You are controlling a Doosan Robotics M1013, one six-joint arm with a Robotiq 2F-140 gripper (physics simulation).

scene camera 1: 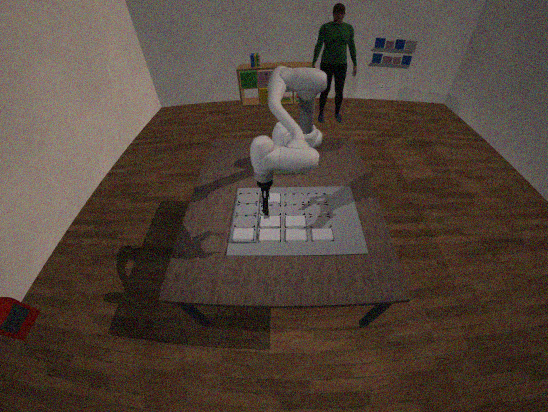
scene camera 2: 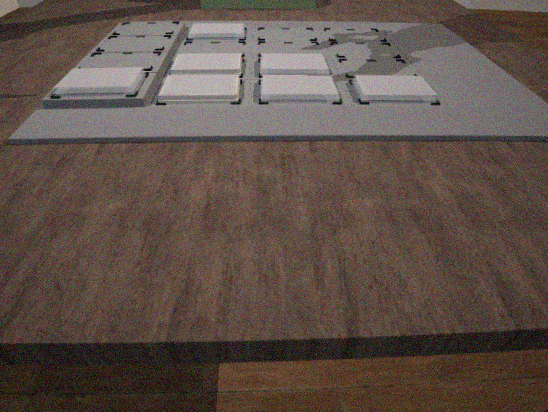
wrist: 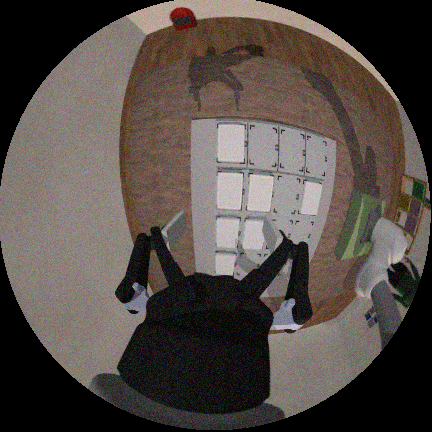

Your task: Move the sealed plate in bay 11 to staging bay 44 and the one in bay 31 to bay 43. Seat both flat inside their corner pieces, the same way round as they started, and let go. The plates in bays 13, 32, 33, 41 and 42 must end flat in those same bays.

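Frame: origin at the arm's base, x ahead, y right, z down, level; metres.
Where they show: gripper, between the fingertips: [wrist: 223,221]; arm's base, origin of its link: [wrist: 370,225].
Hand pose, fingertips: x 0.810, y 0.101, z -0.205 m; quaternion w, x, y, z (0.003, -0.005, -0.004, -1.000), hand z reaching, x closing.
Things, the pixels of their top centre, and the offset from my fingertips. "spot": a spot on its surface instead. Level surfaces: height alone.
- white sealed plate, centre of its top: [scene camera 2: 100,77] [wrist: 230,141] [scene camera 1: 243,233] dx -0.006, dy +0.164, dz +0.234 m
- raised strip, a spot on its surface: [scene camera 2: 100,102] spot: dx +0.046, dy +0.153, dz +0.254 m
- white plate, centre of its top: [scene camera 2: 200,84] [wrist: 229,191] [scene camera 1: 269,234] dx -0.002, dy +0.000, dz +0.248 m
- bay 42, a spot on its surface: [scene camera 2: 299,87] spot: dx +0.016, dy -0.164, dz +0.248 m
- bay 41, a spot on its surface: [scene camera 2: 395,87] spot: dx +0.018, dy -0.326, dz +0.248 m
- bay 33, a spot on its surface: [scene camera 2: 207,62] spot: dx -0.101, dy -0.003, dz +0.248 m
- bay 32, a spot on its surface: [scene camera 2: 294,63] spot: dx -0.091, dy -0.166, dz +0.248 m
- bay 13, a spot on its surface: [scene camera 2: 217,30] spot: dx -0.303, dy -0.010, dz +0.248 m
- grey board, height of its surface: dz +0.263 m
- brown table, height of its surface: dz +0.273 m
A white sealed plate [scene camera 1: 243,234] [scene camera 2: 102,80] [wrist: 231,143] lies flat in staging bay 44, on the raised strip [scene camera 2: 100,102]. Another white plate [scene camera 1: 270,235] [scene camera 2: 200,87] [wrist: 230,191] lies flat inside the corners of bay 43. Bays 11 and 31 hold no plate. Plates lie flat in bay 42 [scene camera 2: 299,87], bay 41 [scene camera 2: 395,87], bay 33 [scene camera 2: 207,62], bay 32 [scene camera 2: 294,63] and bay 13 [scene camera 2: 217,30]. My gripper [scene camera 1: 265,214] [wrist: 223,221] is open and empty, raised above the plates; it does not show in scene camera 2's view.
The grey board [scene camera 1: 300,248] [scene camera 2: 280,122] [wrist: 203,165] lies on the brown table [scene camera 1: 285,280]. A green block [wrist: 360,225] stands near the arm's base. A person in green [scene camera 1: 337,45] stands behind the arm, beside a low shelf [scene camera 1: 239,90]. Shadows cross the board.
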